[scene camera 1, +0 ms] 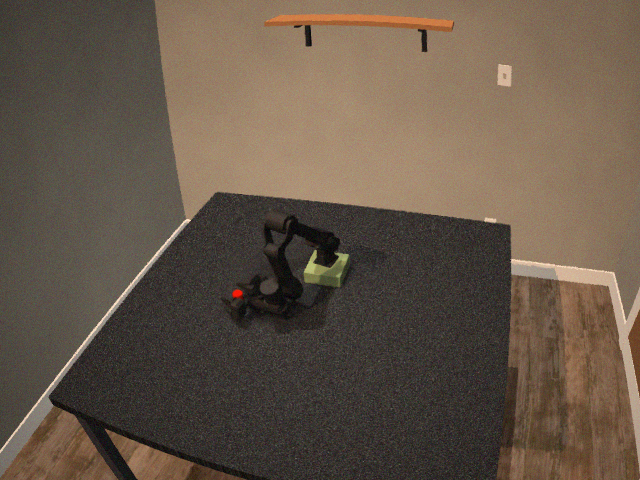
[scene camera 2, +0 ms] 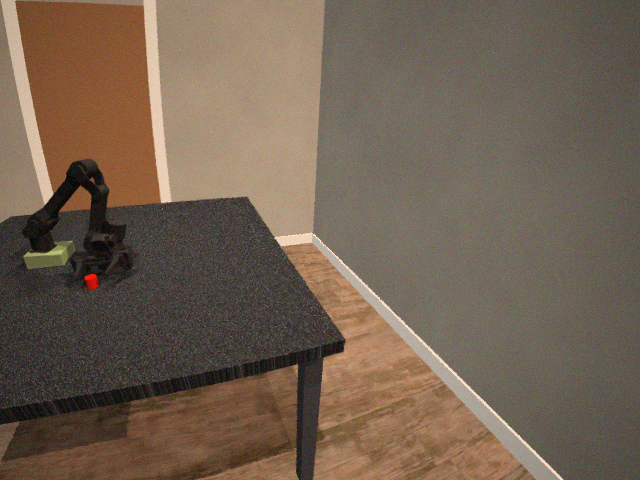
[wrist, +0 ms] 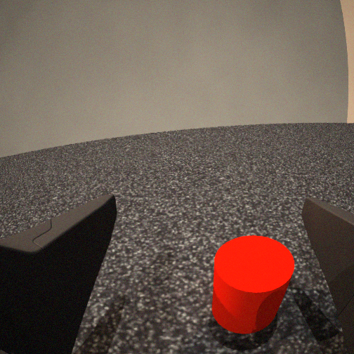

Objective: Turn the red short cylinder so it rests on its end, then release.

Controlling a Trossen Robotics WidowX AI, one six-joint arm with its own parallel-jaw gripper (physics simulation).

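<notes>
The red short cylinder (scene camera 1: 237,293) (scene camera 2: 91,282) (wrist: 251,287) stands upright on its end on the black table (scene camera 1: 392,351) (scene camera 2: 206,310) (wrist: 165,165), its flat round top facing up. My gripper (scene camera 1: 232,292) (scene camera 2: 94,271) (wrist: 214,206) is wide open and low over the table, with its fingers on both sides of the cylinder. In the wrist view the cylinder is nearer the right finger, and a gap shows between it and each finger. In the view of scene camera 1 the gripper hides the cylinder's lower part.
The arm's base sits on a light green block (scene camera 1: 323,277) (scene camera 2: 47,257), behind the gripper. An orange shelf (scene camera 1: 356,20) hangs on the wall, well above the table. The arm's links arch above the table between the block and the gripper.
</notes>
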